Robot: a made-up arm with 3 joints.
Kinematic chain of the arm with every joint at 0, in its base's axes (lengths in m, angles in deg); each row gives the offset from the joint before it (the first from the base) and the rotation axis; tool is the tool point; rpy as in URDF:
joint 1: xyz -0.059 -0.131 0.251 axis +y
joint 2: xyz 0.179 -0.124 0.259 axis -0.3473 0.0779 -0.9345
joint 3: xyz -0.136 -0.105 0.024 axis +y
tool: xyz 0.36 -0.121 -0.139 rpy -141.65 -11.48 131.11
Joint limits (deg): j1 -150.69..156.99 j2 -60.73..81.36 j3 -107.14..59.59
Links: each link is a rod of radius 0.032 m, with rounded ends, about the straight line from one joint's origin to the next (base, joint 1, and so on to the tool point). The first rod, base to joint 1, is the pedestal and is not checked.
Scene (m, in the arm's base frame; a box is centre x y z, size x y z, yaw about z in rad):
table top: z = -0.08
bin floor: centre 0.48 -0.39 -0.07 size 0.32 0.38 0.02 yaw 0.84
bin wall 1: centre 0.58 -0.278 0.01 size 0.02 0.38 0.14 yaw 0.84
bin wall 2: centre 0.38 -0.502 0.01 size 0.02 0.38 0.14 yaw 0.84
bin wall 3: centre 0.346 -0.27 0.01 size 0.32 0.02 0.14 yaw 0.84
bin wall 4: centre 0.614 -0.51 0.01 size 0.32 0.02 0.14 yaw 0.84
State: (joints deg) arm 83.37 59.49 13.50
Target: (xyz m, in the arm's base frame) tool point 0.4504 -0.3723 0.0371
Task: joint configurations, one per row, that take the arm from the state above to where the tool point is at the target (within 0.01 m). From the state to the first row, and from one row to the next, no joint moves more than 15 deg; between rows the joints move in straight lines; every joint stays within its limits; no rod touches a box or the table.
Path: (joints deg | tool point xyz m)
1: 70.37 55.96 8.02 | 0.1544 -0.5821 0.2252
2: 57.37 52.43 2.54 | 0.1954 -0.5890 0.2569
3: 44.37 48.90 -2.94 | 0.2306 -0.5914 0.3086
4: 31.37 45.37 -8.42 | 0.2519 -0.5897 0.3790
5: 18.37 41.85 -13.90 | 0.2516 -0.5845 0.4635
6: 5.37 38.32 -19.39 | 0.2239 -0.5763 0.5545
7: 14.16 26.02 -19.12 | 0.3212 -0.5597 0.4699
8: 22.95 13.73 -18.85 | 0.3951 -0.5294 0.3677
9: 31.75 1.43 -18.58 | 0.4416 -0.4867 0.2557
10: 40.54 -10.86 -18.32 | 0.4595 -0.4335 0.1428
11: 49.33 -23.16 -18.05 | 0.4504 -0.3723 0.0371

